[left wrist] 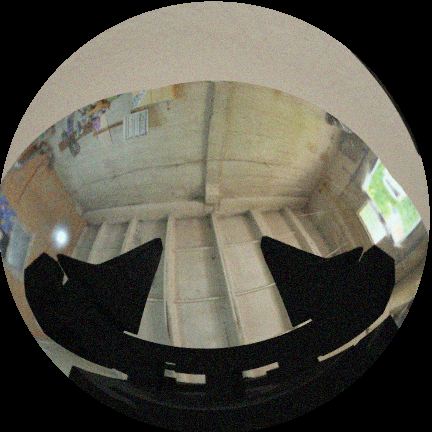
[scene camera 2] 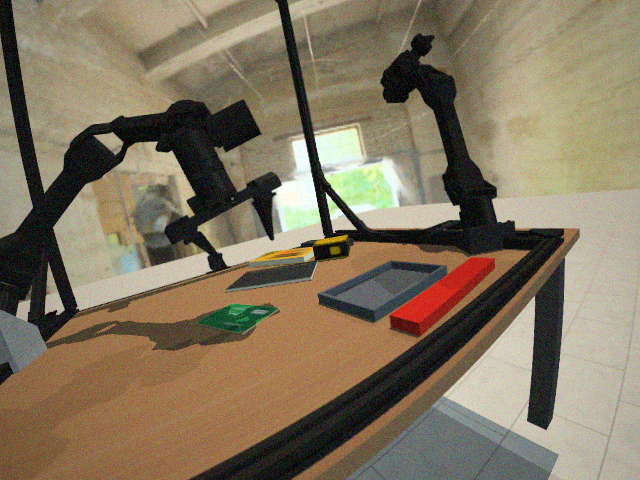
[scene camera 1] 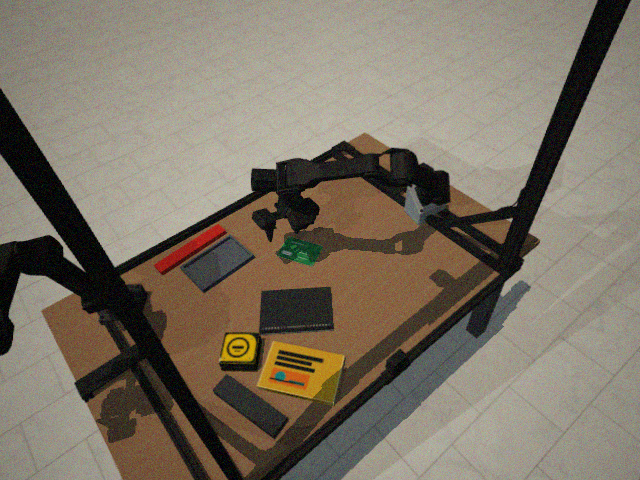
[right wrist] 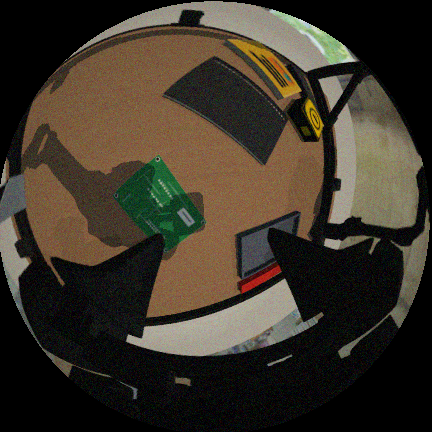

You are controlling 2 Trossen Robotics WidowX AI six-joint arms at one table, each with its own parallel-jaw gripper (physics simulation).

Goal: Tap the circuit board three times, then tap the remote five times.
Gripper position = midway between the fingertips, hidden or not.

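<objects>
My left gripper [left wrist: 211, 242] is open and holds nothing. My right gripper [scene camera 2: 250, 253] is open too, and it holds nothing. On the table sits a remote [scene camera 1: 271, 421], and a red bar [scene camera 2: 418, 315] sits on the table as well.
</objects>
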